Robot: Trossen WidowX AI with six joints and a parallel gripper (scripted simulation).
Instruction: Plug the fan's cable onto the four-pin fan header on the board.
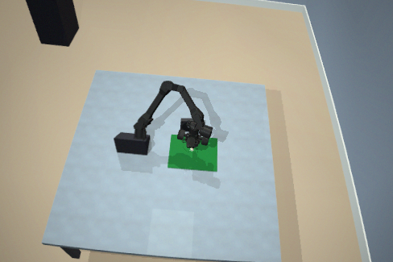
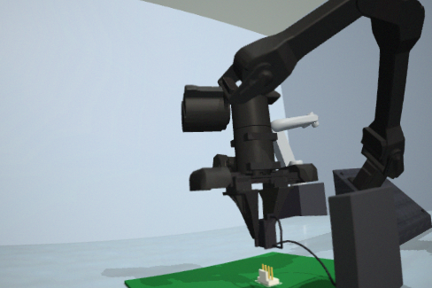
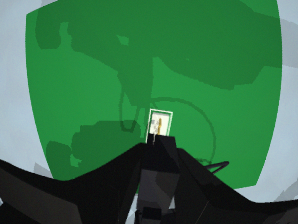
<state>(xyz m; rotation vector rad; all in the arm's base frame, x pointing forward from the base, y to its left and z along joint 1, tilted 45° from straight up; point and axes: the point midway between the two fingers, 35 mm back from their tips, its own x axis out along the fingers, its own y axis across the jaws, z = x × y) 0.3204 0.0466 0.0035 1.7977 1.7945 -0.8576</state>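
Right now the fan header is 10 mm to the left of my gripper tip and 70 mm below it. From my gripper tip the other things lie so: green board (10 mm ahead, 20 mm to the right, 80 mm below); black fan (30 mm behind, 140 mm to the left, 10 mm below); black fan plug (10 mm to the left, 10 mm above).
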